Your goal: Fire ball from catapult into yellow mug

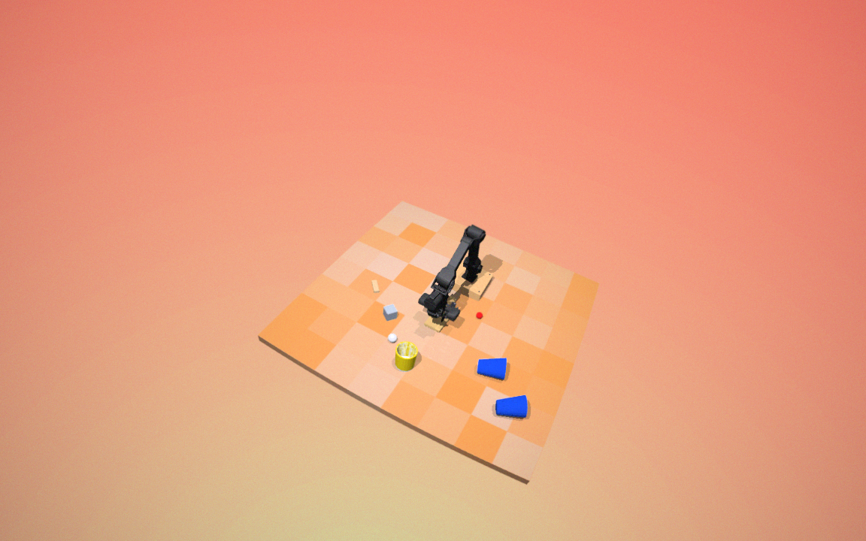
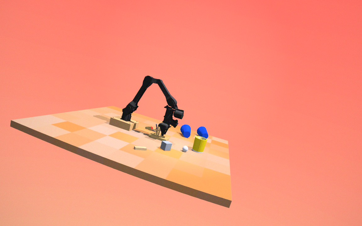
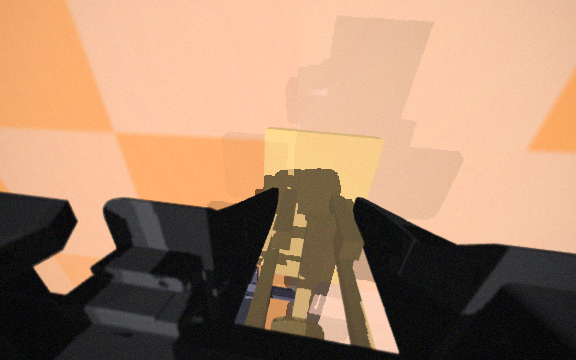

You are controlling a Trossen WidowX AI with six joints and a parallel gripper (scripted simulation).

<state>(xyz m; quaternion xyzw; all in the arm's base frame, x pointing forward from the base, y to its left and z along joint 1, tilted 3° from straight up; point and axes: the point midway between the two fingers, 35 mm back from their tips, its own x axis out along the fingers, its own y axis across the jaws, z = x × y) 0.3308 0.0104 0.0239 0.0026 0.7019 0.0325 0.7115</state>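
Now: gripper tip 5 cm below the catapult frame and 5 cm past it. From my gripper tip the other things lie so: wooden catapult 7 cm behind, 2 cm to the left, 2 cm above; red ball 16 cm behind, 14 cm to the left, 2 cm below; grey cube 19 cm to the right, 10 cm ahead, 1 cm below.
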